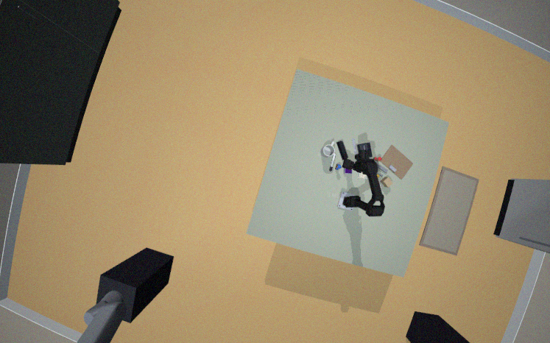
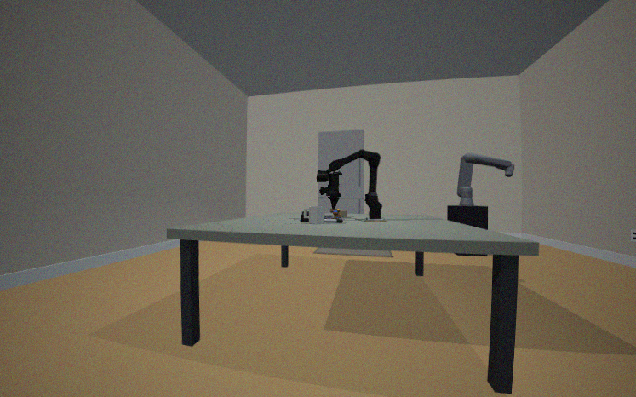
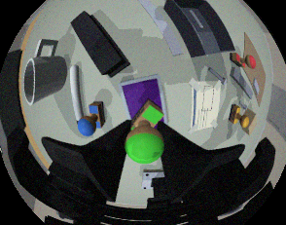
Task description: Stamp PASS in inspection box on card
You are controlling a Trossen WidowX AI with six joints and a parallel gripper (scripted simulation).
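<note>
Right now my gripper tip is 7 cm above the purple ink pad. Round my gripper tip: green-knobbed stamp (right at my gripper tip); blue-knobbed stamp (2 cm behind, 8 cm to the left, 5 cm below); pen (1 cm behind, 12 cm to the left, 6 cm below).
</note>
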